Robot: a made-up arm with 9 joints. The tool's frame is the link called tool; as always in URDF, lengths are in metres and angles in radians. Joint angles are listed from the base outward.
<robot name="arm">
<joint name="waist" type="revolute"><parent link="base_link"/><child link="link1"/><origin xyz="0.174 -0.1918 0.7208" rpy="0 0 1.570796"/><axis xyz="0 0 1"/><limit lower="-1.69" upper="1.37"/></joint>
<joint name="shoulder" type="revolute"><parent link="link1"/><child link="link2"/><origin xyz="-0.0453 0.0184 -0.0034" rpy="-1.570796 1.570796 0"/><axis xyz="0 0 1"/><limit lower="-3.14" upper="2.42"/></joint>
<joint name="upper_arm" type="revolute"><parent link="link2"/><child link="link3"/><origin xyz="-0.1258 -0.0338 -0.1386" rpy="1.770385 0.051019 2.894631"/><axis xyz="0 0 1"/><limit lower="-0.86" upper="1.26"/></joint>
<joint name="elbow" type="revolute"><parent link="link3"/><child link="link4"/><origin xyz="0.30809 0.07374 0.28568" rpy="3.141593 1.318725 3.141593"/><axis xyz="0 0 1"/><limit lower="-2.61" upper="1.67"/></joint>
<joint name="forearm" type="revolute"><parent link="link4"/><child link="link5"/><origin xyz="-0.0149 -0.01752 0.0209" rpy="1.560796 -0.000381 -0.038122"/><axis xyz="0 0 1"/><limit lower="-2.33" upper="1.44"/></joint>
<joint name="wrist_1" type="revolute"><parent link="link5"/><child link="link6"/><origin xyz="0.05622 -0.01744 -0.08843" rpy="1.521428 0.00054 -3.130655"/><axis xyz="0 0 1"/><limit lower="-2.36" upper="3.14"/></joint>
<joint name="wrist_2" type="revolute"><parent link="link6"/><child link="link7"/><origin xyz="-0.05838 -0.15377 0.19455" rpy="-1.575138 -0.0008 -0.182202"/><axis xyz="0 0 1"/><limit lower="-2.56" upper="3.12"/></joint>
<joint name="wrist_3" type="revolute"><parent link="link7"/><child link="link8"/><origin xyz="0.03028 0.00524 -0.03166" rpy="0.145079 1.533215 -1.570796"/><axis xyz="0 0 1"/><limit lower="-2.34" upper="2.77"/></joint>
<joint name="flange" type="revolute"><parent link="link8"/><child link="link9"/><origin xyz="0.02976 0.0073 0.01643" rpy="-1.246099 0.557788 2.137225"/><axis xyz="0 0 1"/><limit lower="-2.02" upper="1.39"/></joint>
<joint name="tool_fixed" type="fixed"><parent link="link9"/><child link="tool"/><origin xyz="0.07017 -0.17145 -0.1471" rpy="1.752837 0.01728 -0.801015"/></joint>
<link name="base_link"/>
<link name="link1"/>
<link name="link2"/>
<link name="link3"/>
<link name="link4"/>
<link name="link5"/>
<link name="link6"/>
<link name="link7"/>
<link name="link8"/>
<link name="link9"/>
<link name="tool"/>
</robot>
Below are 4 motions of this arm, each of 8 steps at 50 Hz.
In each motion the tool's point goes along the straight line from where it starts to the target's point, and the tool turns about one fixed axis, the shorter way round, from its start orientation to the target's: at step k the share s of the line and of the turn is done. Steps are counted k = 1, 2, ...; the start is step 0. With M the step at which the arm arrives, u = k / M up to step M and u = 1 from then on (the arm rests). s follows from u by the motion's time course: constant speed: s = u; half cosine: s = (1 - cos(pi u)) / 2; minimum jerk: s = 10 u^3 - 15 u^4 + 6 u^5.
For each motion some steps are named. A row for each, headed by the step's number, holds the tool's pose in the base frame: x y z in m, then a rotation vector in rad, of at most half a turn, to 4 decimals.
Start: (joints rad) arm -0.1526 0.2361 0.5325 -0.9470 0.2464 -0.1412 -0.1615 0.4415 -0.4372
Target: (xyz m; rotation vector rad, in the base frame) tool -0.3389 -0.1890 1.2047 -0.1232 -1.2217 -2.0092
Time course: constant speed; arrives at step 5
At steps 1, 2, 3, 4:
1: -0.3353 -0.1985 1.2049 -0.0811 -1.1968 -2.0110
2: -0.3362 -0.1961 1.2049 -0.0916 -1.2031 -2.0106
3: -0.3371 -0.1937 1.2048 -0.1021 -1.2093 -2.0102
4: -0.3380 -0.1914 1.2048 -0.1126 -1.2155 -2.0097

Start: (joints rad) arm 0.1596 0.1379 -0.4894 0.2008 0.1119 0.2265 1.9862 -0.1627 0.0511
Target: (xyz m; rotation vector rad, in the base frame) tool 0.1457 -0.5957 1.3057 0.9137 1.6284 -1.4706
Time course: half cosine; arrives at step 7
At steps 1, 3, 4, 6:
1: 0.1501 -0.6030 1.3042 0.8603 1.5819 -1.4369
3: 0.1486 -0.6004 1.3047 0.8793 1.5985 -1.4490
4: 0.1475 -0.5987 1.3051 0.8918 1.6094 -1.4569
6: 0.1459 -0.5961 1.3056 0.9109 1.6260 -1.4689

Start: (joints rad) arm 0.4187 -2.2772 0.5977 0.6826 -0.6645 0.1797 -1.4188 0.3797 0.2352
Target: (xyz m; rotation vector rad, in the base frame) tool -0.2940 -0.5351 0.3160 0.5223 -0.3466 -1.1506
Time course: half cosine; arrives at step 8
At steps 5, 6, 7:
5: -0.2976 -0.5362 0.3231 0.4950 -0.3613 -1.1563
6: -0.2957 -0.5356 0.3194 0.5094 -0.3536 -1.1533
7: -0.2944 -0.5352 0.3169 0.5189 -0.3484 -1.1513

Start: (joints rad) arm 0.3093 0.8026 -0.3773 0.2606 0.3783 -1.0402 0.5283 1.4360 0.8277
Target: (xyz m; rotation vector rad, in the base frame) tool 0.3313 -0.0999 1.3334 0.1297 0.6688 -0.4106
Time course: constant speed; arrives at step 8
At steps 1, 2, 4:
1: 0.3249 -0.1083 1.3154 0.2129 0.6452 -0.5035
2: 0.3258 -0.1071 1.3180 0.2010 0.6487 -0.4903
4: 0.3276 -0.1047 1.3231 0.1772 0.6555 -0.4638

